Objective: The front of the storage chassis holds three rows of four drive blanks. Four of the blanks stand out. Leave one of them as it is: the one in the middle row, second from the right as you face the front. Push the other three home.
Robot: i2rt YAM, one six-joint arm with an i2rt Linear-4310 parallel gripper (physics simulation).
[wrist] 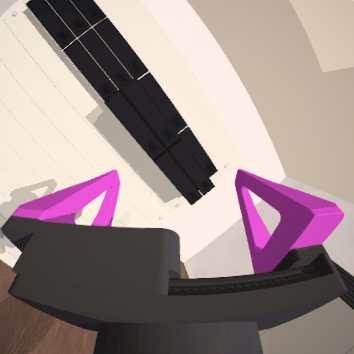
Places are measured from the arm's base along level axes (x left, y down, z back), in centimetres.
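Pixels of known places: gripper, fingertip midpoint: (176, 175).
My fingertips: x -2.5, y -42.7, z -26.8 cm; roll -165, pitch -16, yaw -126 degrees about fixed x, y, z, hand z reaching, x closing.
Behind a point stands the place of what it marks.
The cream storage chassis (50, 125) {x 10.6, y -31.6, z -44.8 cm} fills the left and upper part of the wrist view, with its black drive blanks slanting from upper left to lower centre. In the outer row beside the wide shadow, the two lower blanks (136, 125) {x 1.5, y -42.7, z -39.6 cm} (177, 175) {x -8.6, y -42.7, z -39.4 cm} appear to stand out. In the middle row, the two lower blanks (149, 112) {x 1.7, y -45.3, z -39.6 cm} (189, 162) {x -8.2, y -45.6, z -39.4 cm} also look raised. The upper blanks (85, 60) {x 14.0, y -42.9, z -43.4 cm} look flush, with thin pale seams. My gripper (176, 175) {x -2.5, y -42.7, z -26.8 cm} is open and empty, its magenta fingertips on either side of the lower end of the bank. Distance to the blanks is hard to tell.
A shadow of the gripper (35, 192) falls on the chassis at the left. A beige wall (260, 60) with a paler panel (332, 35) stands at the right. A brown wooden surface (30, 310) {x -11.0, y 3.9, z -37.5 cm} shows at lower left, and a grey surface (215, 255) lies behind the gripper body.
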